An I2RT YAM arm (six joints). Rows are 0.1 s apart.
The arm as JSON. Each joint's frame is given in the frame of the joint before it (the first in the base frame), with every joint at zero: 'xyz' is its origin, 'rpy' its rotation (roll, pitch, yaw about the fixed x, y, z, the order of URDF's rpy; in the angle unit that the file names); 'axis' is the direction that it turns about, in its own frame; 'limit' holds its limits. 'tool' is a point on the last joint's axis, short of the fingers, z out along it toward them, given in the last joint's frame.
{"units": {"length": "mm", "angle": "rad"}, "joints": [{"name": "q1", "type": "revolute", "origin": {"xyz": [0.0, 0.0, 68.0], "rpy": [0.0, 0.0, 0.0]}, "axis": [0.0, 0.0, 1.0], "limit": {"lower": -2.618, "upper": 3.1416}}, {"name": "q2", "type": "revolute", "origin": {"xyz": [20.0, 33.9, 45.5], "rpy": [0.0, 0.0, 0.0]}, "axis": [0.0, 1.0, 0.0], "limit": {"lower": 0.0, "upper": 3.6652}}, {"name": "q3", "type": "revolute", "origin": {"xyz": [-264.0, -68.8, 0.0], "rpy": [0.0, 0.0, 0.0]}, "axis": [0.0, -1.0, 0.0], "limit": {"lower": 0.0, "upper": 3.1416}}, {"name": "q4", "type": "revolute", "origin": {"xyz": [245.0, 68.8, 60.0], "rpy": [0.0, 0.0, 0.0]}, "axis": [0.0, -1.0, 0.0], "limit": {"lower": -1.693, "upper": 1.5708}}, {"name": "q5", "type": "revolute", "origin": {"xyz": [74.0, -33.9, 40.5], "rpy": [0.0, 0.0, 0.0]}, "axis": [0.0, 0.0, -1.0], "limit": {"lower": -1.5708, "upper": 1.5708}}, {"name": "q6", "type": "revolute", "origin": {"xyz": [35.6, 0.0, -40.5], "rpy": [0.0, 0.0, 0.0]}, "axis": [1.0, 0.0, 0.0], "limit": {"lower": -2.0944, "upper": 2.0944}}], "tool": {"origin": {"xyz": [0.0, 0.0, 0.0], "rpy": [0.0, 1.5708, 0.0]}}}
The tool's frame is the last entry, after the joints.
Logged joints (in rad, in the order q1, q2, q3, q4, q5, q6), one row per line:
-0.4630 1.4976 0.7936 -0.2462 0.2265 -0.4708
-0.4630 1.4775 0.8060 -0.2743 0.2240 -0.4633
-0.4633 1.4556 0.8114 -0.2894 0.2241 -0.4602
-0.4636 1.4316 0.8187 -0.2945 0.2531 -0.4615
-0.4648 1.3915 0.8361 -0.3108 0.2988 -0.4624
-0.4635 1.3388 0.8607 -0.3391 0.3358 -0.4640
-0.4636 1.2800 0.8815 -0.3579 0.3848 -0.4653
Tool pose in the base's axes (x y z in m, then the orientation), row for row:
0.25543 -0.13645 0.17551 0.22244 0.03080 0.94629 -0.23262
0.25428 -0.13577 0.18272 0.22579 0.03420 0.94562 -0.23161
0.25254 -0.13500 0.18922 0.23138 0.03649 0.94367 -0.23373
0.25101 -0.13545 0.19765 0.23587 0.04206 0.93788 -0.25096
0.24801 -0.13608 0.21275 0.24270 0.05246 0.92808 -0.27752
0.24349 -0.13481 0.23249 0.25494 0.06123 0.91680 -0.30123
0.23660 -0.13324 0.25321 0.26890 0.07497 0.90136 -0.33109
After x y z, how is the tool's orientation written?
As a quaternion, w x y z.
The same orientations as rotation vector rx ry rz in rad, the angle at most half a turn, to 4 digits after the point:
0.0851 2.6138 -0.6425
0.0943 2.6074 -0.6386
0.1003 2.5943 -0.6426
0.1154 2.5724 -0.6883
0.1434 2.5364 -0.7585
0.1663 2.4898 -0.8181
0.2021 2.4304 -0.8928

